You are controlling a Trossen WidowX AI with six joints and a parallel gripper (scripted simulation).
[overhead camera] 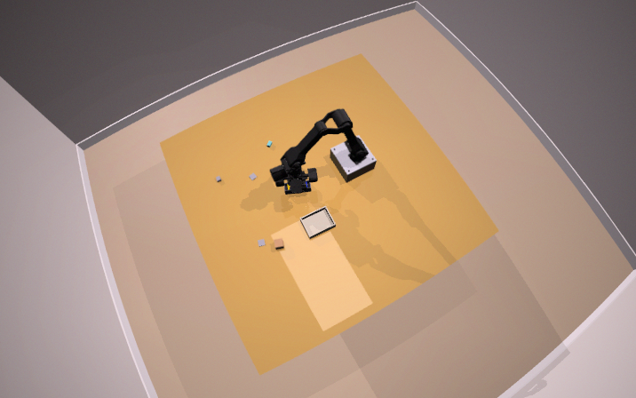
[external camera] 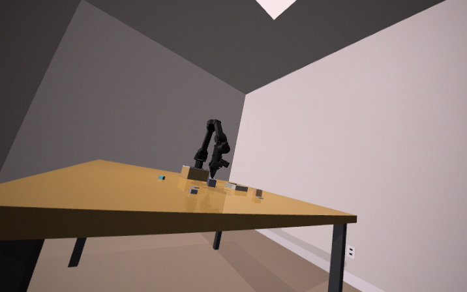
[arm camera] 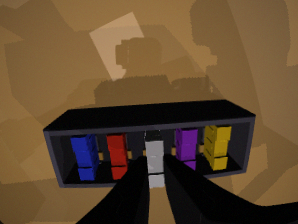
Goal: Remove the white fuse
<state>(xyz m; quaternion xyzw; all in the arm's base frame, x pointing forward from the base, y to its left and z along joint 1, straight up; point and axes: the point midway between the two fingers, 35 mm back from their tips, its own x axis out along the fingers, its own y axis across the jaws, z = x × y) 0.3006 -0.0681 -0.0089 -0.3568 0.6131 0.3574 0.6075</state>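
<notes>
The shallow grey tray is 190 mm to the left of my gripper tip, 40 mm below it and 30 mm ahead of it. Also, from my gripper tip: white fuse (10 mm below).
</notes>
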